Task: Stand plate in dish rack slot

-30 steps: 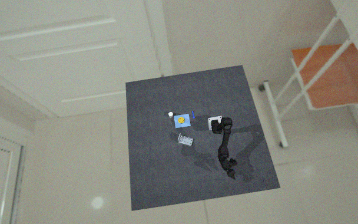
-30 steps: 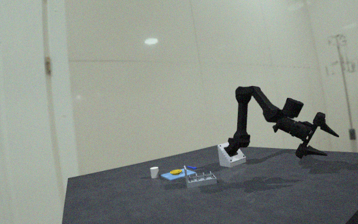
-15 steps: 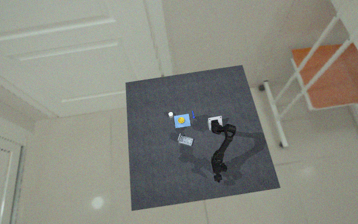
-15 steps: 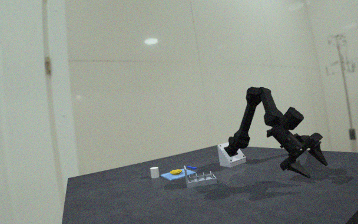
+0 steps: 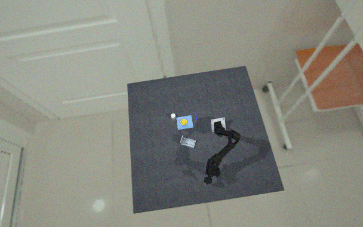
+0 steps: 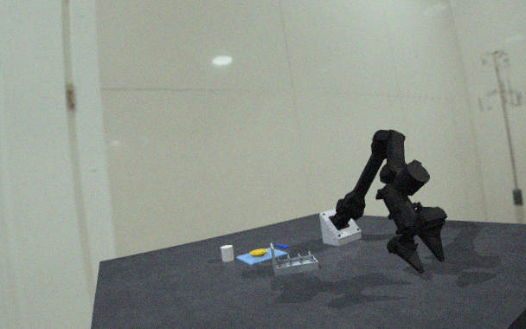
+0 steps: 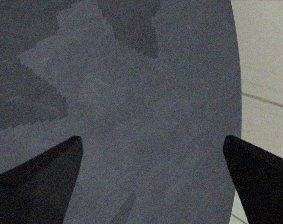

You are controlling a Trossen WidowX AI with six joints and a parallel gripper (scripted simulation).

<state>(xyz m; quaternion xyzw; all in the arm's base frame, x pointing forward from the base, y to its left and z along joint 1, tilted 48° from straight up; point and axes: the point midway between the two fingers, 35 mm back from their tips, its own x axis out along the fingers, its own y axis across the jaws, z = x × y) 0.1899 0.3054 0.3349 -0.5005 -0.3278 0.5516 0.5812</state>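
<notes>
Right now my gripper tip is 58 cm to the left of the yellow plate, 11 cm short of it and 3 cm above it. Also, from my gripper tip: blue spoon: 62 cm to the right, 4 cm below, 2 cm behind; grey dish rack: 37 cm to the right, 10 cm ahead, 2 cm below; white cup: 66 cm to the right, 20 cm ahead, 2 cm below.
</notes>
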